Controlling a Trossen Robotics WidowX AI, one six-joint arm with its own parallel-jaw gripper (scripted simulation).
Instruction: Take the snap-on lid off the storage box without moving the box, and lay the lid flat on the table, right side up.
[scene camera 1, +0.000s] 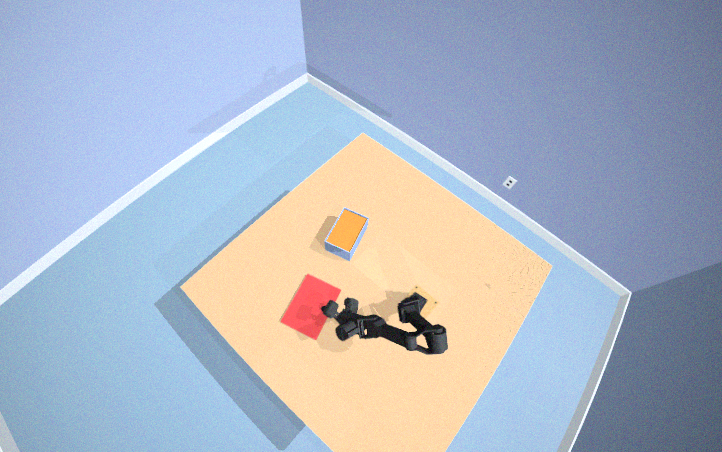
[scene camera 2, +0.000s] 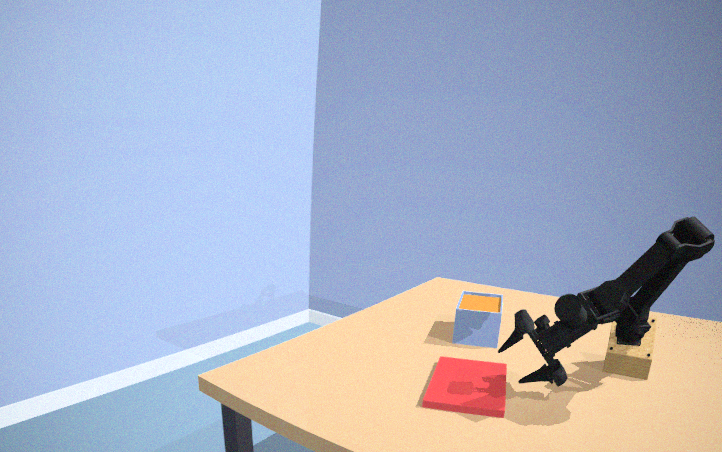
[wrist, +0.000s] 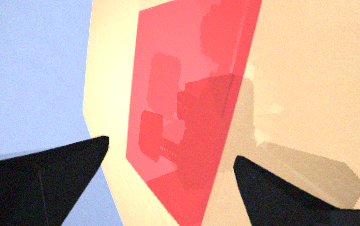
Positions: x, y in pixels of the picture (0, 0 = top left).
red lid: scene camera 1; scene camera 2; wrist 188, 69
same spot on red lid: (scene camera 1: 304, 314) = (scene camera 2: 463, 389)
